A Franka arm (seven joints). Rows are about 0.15 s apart.
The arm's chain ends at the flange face. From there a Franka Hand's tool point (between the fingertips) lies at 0.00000 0.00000 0.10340 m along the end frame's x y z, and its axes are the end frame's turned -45 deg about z.
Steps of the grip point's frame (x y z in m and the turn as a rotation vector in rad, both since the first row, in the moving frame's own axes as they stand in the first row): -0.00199, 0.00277, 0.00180, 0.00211, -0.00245, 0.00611; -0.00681, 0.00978, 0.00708, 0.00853, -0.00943, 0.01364; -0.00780, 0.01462, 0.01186, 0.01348, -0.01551, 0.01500; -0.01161, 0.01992, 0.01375, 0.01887, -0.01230, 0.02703; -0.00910, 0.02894, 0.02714, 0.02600, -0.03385, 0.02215; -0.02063, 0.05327, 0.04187, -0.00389, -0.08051, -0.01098; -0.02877, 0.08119, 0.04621, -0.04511, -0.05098, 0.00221
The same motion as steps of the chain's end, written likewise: 0.00089, 0.00334, 0.00180, -0.00024, -0.00322, 0.00611; 0.00341, 0.01167, 0.00709, -0.00064, -0.01270, 0.01364; 0.00694, 0.01572, 0.01188, -0.00144, -0.02050, 0.01500; 0.00815, 0.02281, 0.01378, 0.00465, -0.02204, 0.02703; 0.01841, 0.02637, 0.02723, -0.00555, -0.04232, 0.02215; 0.02864, 0.04606, 0.04221, -0.05968, -0.05418, -0.01098; 0.03750, 0.07073, 0.04645, -0.06795, -0.00415, 0.00221
